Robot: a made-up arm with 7 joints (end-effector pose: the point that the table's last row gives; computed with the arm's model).
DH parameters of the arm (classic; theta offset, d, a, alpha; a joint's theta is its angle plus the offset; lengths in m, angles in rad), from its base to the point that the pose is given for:
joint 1: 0 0.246 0 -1.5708
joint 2: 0 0 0 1.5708
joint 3: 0 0.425 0.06 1.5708
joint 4: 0 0 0.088 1.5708
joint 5: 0 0.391 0 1.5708
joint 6: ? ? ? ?
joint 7: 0 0.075 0 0
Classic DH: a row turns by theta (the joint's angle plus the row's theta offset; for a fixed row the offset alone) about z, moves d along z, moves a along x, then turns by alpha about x.
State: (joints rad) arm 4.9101 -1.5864 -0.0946 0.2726 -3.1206 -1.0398 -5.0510
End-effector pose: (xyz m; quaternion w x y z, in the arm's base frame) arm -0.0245 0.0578 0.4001 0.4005 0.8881 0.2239 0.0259
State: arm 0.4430 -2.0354 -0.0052 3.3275 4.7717 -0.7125 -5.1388
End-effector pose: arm -0.6511 -0.2048 -0.2126 0.2981 -0.8399 -0.1940 0.4100
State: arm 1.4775 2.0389 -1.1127 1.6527 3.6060 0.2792 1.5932
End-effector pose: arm 0.5017 0.3055 -0.2119 0.5366 0.0264 0.8415 0.0572
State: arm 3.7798 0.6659 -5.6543 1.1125 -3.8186 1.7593 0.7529
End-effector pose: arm -0.2217 -0.5974 0.2980 0.8812 0.3124 0.1752 -0.3086
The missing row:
joint 6: 0 0 0.059 -1.5708
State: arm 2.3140 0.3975 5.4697 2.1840 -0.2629 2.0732 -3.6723
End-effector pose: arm -0.1066 0.5641 0.7535 0.0590 -0.7936 0.5453 -0.2633
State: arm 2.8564 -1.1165 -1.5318 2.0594 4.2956 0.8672 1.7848
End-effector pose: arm 0.7602 0.2390 0.5693 0.3091 -0.7726 0.2868 -0.4747
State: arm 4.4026 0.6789 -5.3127 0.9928 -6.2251 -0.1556 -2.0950
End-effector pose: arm 0.2823 -0.5400 0.2963 0.3299 0.8370 0.3508 0.2598
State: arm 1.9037 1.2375 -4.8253 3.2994 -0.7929 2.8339 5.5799
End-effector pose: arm -0.2086 0.6992 0.4423 0.0080 -0.0496 -0.8755 0.4806
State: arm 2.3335 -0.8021 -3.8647 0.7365 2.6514 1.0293 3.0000
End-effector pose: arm 0.0318 -0.4661 0.0884 0.3700 0.8700 -0.1988 0.2583
